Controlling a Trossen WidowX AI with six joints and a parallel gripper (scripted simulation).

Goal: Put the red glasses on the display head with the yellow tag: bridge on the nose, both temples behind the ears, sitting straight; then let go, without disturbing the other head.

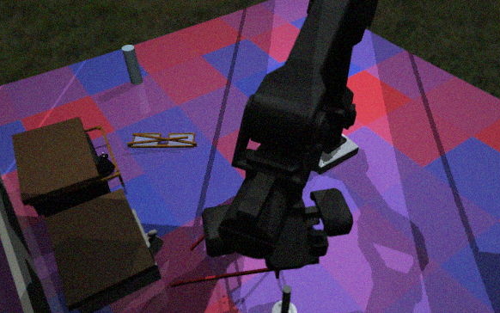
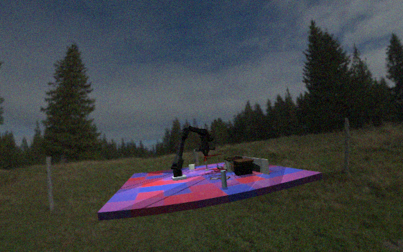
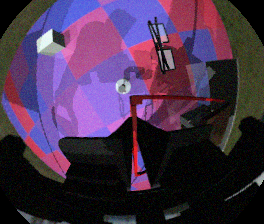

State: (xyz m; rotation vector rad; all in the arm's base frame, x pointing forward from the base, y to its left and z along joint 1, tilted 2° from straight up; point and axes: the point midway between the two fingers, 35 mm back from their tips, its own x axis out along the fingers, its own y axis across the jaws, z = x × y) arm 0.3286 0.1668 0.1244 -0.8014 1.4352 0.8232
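Right now my gripper tip is 1 cm short of the white post, 4 cm to the right of it and 10 cm above it. The rest, counted from my gripper tip: pale wall panel 27 cm ahead, 33 cm to the right, 7 cm below.
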